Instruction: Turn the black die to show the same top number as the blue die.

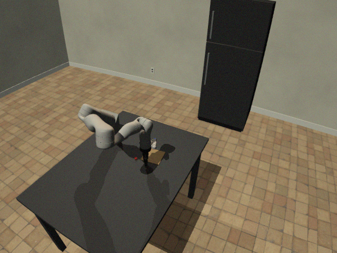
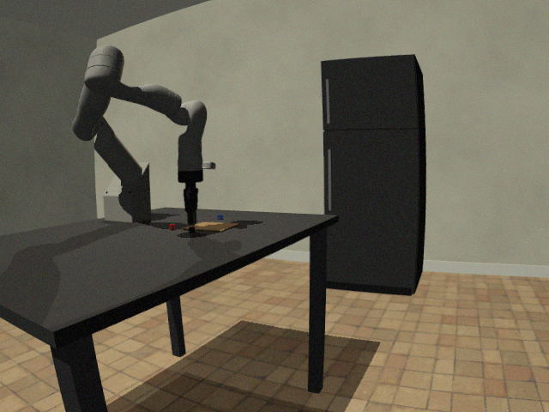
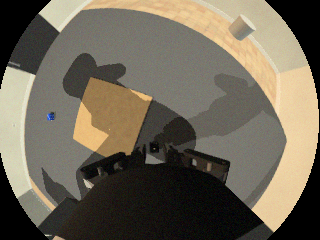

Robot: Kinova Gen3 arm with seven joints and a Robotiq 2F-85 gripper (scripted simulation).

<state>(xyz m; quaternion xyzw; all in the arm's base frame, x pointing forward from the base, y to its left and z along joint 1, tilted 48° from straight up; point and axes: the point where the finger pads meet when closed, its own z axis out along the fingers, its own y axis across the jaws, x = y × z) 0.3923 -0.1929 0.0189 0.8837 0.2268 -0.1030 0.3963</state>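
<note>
Now: the black die 30 mm below my hand. Also, from my hand: tan mat 100 mm to the left, 40 mm below; then red die 90 mm behind, 20 mm to the left, 30 mm below; then blue die 70 mm behind, 270 mm to the left, 30 mm below.
</note>
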